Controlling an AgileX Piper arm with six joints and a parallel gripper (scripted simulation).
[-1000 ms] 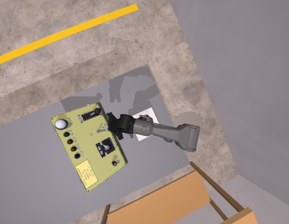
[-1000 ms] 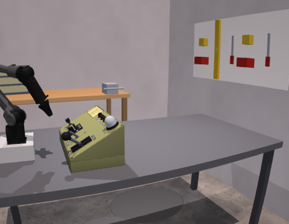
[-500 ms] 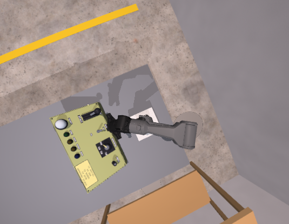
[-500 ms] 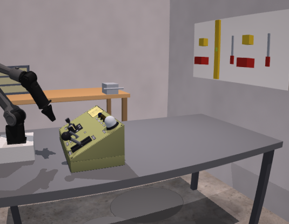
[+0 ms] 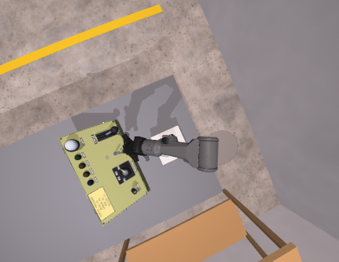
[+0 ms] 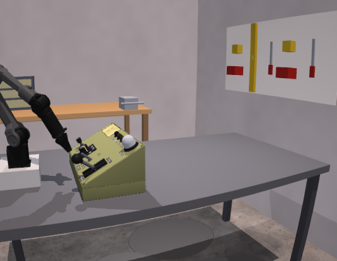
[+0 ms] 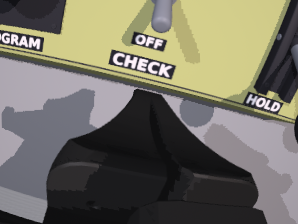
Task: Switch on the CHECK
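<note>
Now: hand 70 mm short of the check toggle and 40 mm above it. Round my hand: small black knob: 70 mm ahead, 240 mm to the left, 30 mm below; then olive console: 110 mm ahead, 60 mm to the left, 60 mm below; then program rotary selector: 80 mm ahead, 110 mm to the left, 30 mm below.
</note>
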